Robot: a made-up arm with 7 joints.
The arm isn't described. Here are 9 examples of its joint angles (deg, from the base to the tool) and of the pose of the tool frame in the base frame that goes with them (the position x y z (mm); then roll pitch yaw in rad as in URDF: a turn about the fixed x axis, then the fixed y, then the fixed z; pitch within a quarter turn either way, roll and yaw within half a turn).
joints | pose
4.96 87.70 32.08 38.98 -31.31 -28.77 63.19 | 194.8 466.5 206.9 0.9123 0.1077 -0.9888
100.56 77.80 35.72 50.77 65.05 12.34 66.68 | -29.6 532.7 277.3 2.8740 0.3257 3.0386
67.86 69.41 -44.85 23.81 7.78 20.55 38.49 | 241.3 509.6 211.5 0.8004 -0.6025 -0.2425
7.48 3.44 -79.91 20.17 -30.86 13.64 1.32 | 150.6 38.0 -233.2 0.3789 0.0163 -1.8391
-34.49 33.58 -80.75 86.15 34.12 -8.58 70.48 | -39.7 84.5 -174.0 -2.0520 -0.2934 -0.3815
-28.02 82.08 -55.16 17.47 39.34 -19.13 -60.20 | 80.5 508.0 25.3 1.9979 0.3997 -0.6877
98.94 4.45 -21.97 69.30 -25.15 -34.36 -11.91 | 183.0 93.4 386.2 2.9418 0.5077 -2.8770
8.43 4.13 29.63 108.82 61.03 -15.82 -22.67 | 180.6 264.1 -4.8 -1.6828 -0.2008 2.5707
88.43 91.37 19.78 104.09 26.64 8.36 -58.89 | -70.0 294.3 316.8 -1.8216 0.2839 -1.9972
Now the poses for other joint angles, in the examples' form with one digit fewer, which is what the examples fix.
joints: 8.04 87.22 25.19 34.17 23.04 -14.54 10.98
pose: 116 508 227 2.194 -0.814 -1.221
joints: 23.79 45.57 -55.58 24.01 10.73 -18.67 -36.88
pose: 258 354 -66 1.585 -0.414 -1.053
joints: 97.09 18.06 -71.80 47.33 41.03 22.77 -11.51
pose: 365 141 340 1.964 -0.997 -1.891
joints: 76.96 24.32 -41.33 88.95 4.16 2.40 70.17
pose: 268 98 319 1.207 -0.370 -2.673
